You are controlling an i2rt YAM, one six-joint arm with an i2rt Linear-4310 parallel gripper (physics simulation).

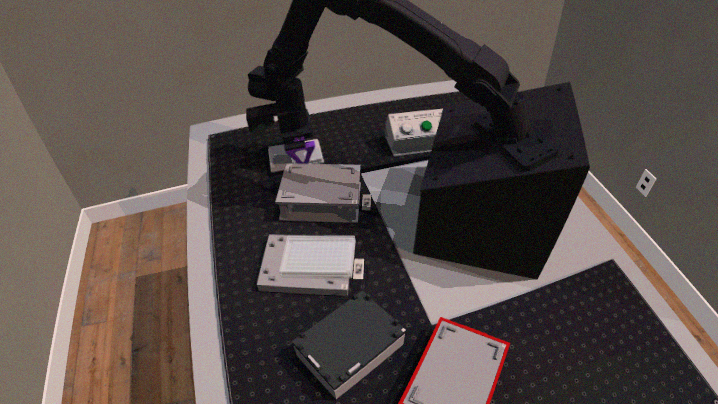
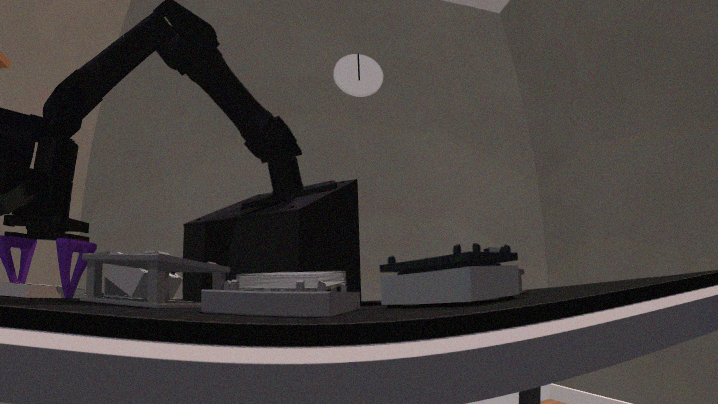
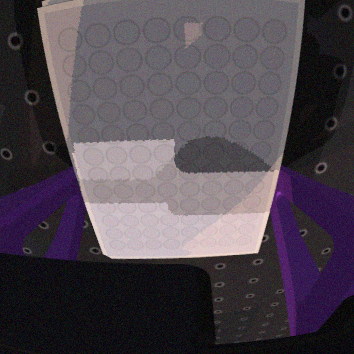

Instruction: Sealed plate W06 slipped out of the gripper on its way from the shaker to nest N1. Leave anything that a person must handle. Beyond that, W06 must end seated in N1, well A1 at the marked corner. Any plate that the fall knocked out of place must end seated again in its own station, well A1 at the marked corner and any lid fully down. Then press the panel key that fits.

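Places are measured from the arm's base along level axes (x ahead, y left, z up), in millimetres.
Pixels of known places: gripper, between the fingertips: [image 1: 302, 155] [image 3: 177, 174]; arm's base, origin of its link: [image 1: 515, 137] [image 2: 289, 196].
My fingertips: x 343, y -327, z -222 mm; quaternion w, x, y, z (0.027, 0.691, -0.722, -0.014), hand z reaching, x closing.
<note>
Ahead of a thing's pixels: the offset from my fingertips to its top centre. "spot": to the spot under its first point.
A clear-topped plate, taken as W06 {dx +17, dy +0, dz +14 mm} [image 1: 278, 159] [image 2: 30, 290] [image 3: 175, 100], is held level between the purple fingers of my gripper [image 1: 301, 160] [image 2: 43, 290] [image 3: 177, 174], low over the mat behind nest N1; whether it touches the mat is unclear. Nest N1 {dx -17, dy +169, dz +58 mm} [image 1: 321, 183] [image 2: 157, 257] is a raised grey stand with bare corner brackets. On nest N2 {dx +42, dy +335, dz +30 mm} [image 1: 301, 288] [image 2: 266, 302], a clear plate {dx +18, dy +342, dz +47 mm} [image 1: 318, 256] [image 2: 291, 278] lies shifted right and back, off the left corner posts. The panel {dx -326, dy +22, dz +83 mm} [image 1: 411, 145] has a white key {dx -250, dy +41, dz +74 mm} [image 1: 406, 128] and a green key {dx -300, dy +43, dz +74 mm} [image 1: 426, 125].
A station with a dark top and small posts {spot: dx -1, dy +521, dz +54 mm} [image 1: 351, 334] [image 2: 446, 261] stands in front of N2, turned at an angle. A red-edged grey station {dx -138, dy +621, dz +45 mm} [image 1: 456, 366] with corner brackets lies at the front right. The black arm base [image 1: 502, 216] [image 2: 326, 241] stands right of the nests.
</note>
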